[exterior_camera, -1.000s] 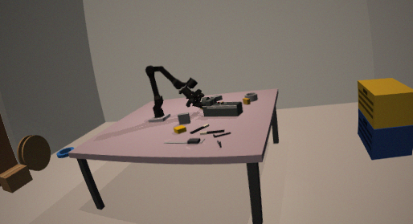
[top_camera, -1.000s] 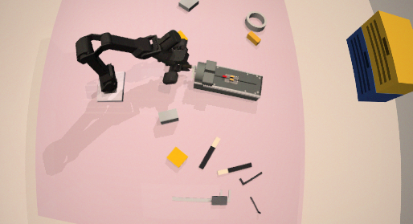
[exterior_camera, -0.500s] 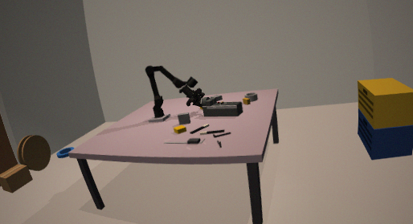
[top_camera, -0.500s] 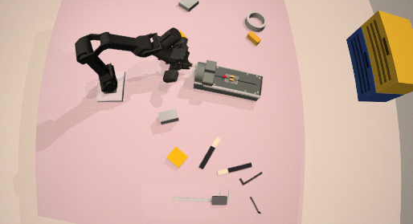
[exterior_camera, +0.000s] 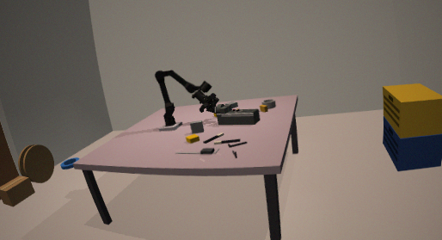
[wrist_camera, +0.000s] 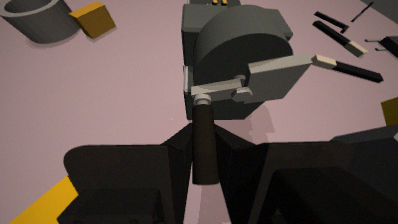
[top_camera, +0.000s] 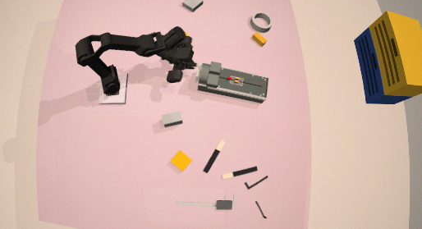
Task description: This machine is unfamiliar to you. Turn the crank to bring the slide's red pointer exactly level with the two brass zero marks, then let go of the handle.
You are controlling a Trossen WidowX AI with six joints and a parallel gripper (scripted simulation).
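The red pointer is 130 mm ahead of my gripper tip, 60 mm to the right of it and 20 mm above it. Round my gripper tip: orange block (290 mm ahead, 140 mm to the left, 40 mm below); then dark crank handle (20 mm behind, 20 mm above).
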